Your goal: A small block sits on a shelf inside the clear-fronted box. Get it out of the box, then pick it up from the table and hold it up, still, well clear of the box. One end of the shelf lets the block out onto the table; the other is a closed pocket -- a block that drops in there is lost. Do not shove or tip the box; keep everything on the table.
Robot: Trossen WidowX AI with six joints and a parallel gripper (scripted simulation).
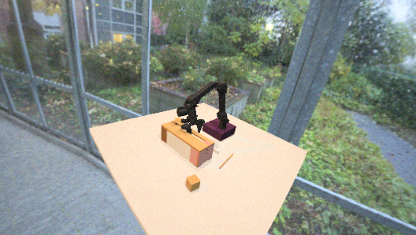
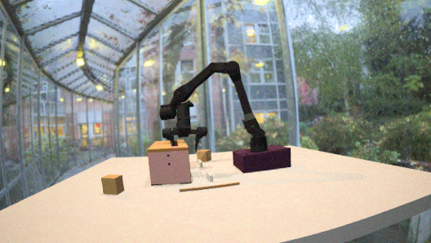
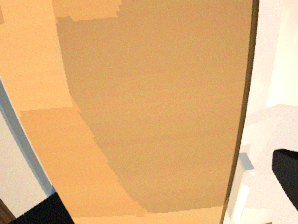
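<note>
Right now my gripper tip is 5 cm short of the blue block and 2 cm to the right of it. Round my gripper tip: thin wooden stick: 5 cm behind, 26 cm to the left, 9 cm below; box: 3 cm ahead, 2 cm to the right, 3 cm below.
</note>
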